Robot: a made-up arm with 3 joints. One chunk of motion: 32 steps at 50 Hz.
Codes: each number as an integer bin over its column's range. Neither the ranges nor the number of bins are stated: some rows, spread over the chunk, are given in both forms.
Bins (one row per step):
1: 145 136 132
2: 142 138 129
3: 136 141 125
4: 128 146 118
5: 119 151 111
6: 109 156 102
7: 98 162 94
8: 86 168 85
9: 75 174 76
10: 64 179 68
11: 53 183 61
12: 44 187 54
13: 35 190 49
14: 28 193 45
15: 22 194 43
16: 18 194 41
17: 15 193 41
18: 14 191 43
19: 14 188 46
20: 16 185 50
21: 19 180 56
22: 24 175 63
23: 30 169 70
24: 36 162 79
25: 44 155 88
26: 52 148 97
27: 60 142 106
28: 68 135 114
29: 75 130 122
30: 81 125 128
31: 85 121 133
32: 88 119 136
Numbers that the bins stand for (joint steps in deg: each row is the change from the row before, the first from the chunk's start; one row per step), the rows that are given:
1: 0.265 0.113 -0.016
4: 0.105 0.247 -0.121
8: -0.291 0.540 -0.367
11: -0.601 0.740 -0.545
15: -0.893 0.887 -0.680
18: -0.968 0.847 -0.680
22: -0.874 0.633 -0.531
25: -0.686 0.367 -0.344
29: -0.394 0.033 -0.091
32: -0.272 -0.113 0.013
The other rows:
2: 0.236 0.140 -0.039
3: 0.180 0.180 -0.069
5: 0.020 0.313 -0.173
6: -0.074 0.380 -0.240
7: -0.178 0.460 -0.300
9: -0.394 0.620 -0.434
10: -0.498 0.687 -0.493
12: -0.686 0.793 -0.598
13: -0.771 0.833 -0.635
14: -0.836 0.873 -0.665
16: -0.931 0.887 -0.695
17: -0.959 0.873 -0.695
19: -0.968 0.807 -0.657
20: -0.949 0.767 -0.627
21: -0.921 0.700 -0.583
23: -0.818 0.553 -0.478
24: -0.761 0.460 -0.411
26: -0.611 0.273 -0.277
27: -0.535 0.193 -0.210
28: -0.460 0.100 -0.151
30: -0.338 -0.033 -0.046
31: -0.300 -0.087 -0.009

